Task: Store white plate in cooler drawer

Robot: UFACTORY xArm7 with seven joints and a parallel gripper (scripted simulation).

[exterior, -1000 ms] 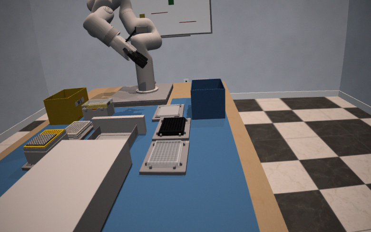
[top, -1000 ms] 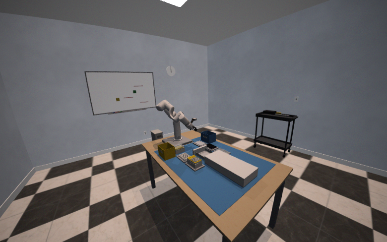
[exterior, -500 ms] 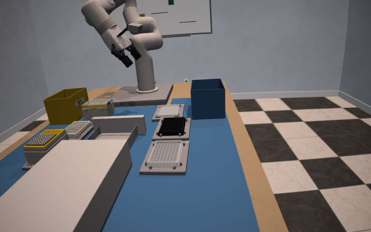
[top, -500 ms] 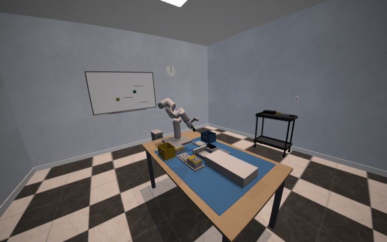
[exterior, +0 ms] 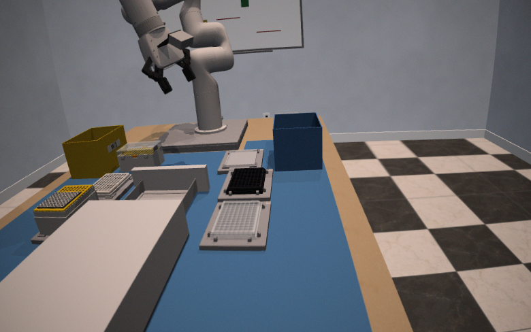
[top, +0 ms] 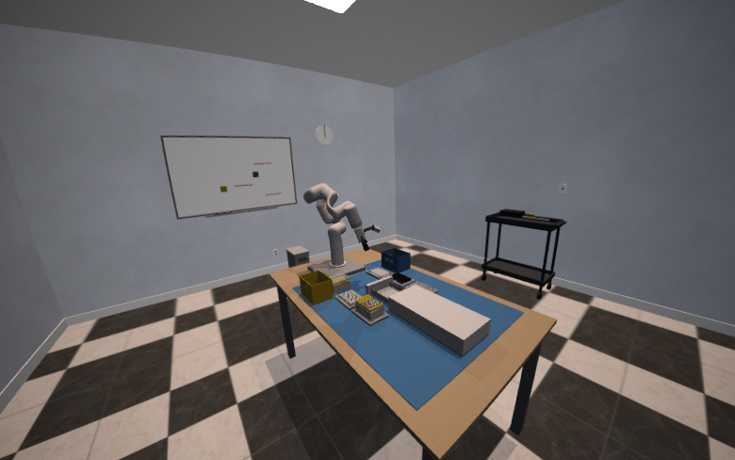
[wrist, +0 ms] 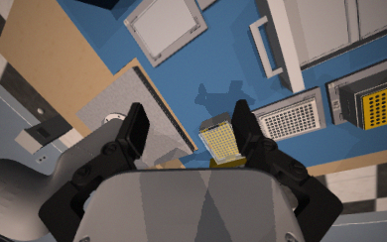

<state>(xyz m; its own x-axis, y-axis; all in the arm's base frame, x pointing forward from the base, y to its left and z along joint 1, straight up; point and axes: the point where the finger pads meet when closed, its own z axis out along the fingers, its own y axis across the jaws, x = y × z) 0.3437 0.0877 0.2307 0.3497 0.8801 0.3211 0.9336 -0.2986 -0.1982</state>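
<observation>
Now: hand 24 cm above the white plate, 18 cm to the left of it and 16 cm short of it. Round my hand: drawer 25 cm ahead, 23 cm below, 4 cm to the left; black plate 24 cm below, 20 cm to the left, 8 cm ahead; blue bin 29 cm to the left, 22 cm below, 12 cm behind.
</observation>
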